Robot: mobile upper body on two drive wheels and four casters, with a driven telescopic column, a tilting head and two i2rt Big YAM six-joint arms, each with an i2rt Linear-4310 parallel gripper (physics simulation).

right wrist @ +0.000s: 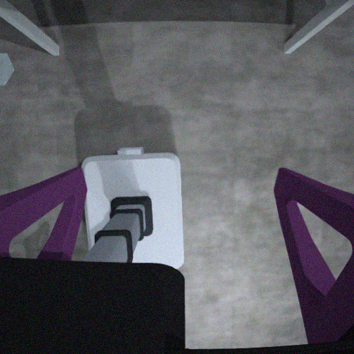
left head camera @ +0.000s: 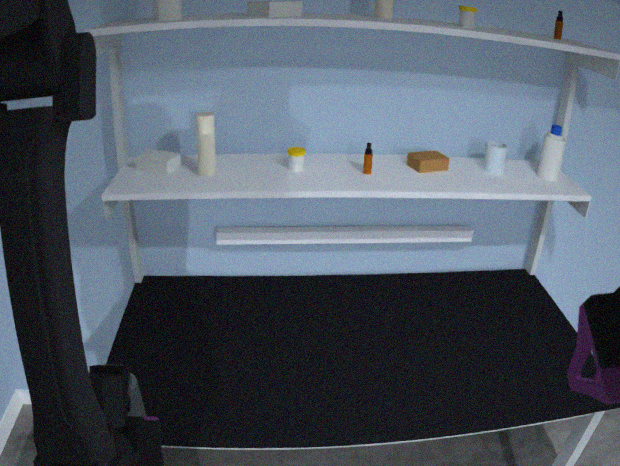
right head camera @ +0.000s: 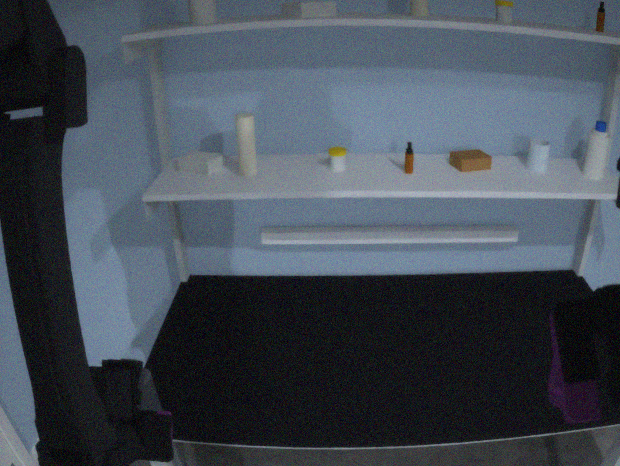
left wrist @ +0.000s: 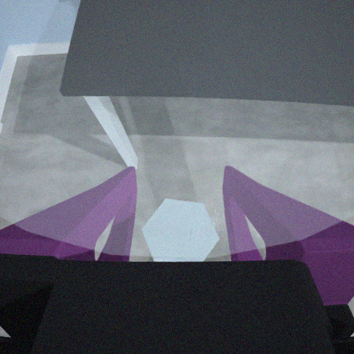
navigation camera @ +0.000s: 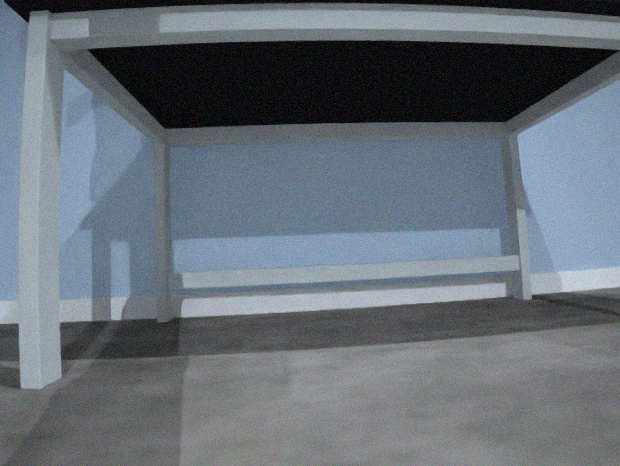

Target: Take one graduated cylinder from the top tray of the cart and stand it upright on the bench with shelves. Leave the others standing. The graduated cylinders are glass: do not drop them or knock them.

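Places are measured from the left arm's base along level axes (x ahead, y left, z up), in millimetres.
Where they show: left gripper, between the fingertips: (right head camera: 157,424); right gripper, between the fingertips: (right head camera: 610,386).
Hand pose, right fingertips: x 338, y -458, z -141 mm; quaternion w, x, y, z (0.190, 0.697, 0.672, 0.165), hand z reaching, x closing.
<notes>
After its pixels a point has its place.
My left gripper (left wrist: 180,168) is shut on a clear graduated cylinder, whose pale hexagonal base (left wrist: 180,231) (right wrist: 5,69) shows below the fingers in the left wrist view and at the left edge of the right wrist view. The cylinder looks about upright; its glass walls are faint. It is in front of the near edge of the bench's black top (left head camera: 325,350) {x 1253, y -370, z -893 mm} (right head camera: 370,350) {x 1254, y -383, z -893 mm} (left wrist: 215,50), over the floor. My right gripper (right wrist: 180,178) is open and empty, near the bench's right side in the head views. The cart and the other cylinders do not show.
The middle shelf (left head camera: 330,187) (right head camera: 370,187) above the bench holds a tall cream bottle (left head camera: 205,145) {x 1486, y -40, z -343 mm}, a yellow-lidded jar (left head camera: 296,160) {x 1506, y -297, z -401 mm}, a brown bottle (left head camera: 367,160) {x 1483, y -498, z -393 mm}, a beaker (left head camera: 495,158) {x 1502, y -920, z -383 mm} and a blue-capped bottle (left head camera: 551,155) {x 1460, y -1107, z -349 mm}. A bench leg (navigation camera: 40,210) {x 956, y 220, z -1326 mm} stands at the left in the navigation view.
</notes>
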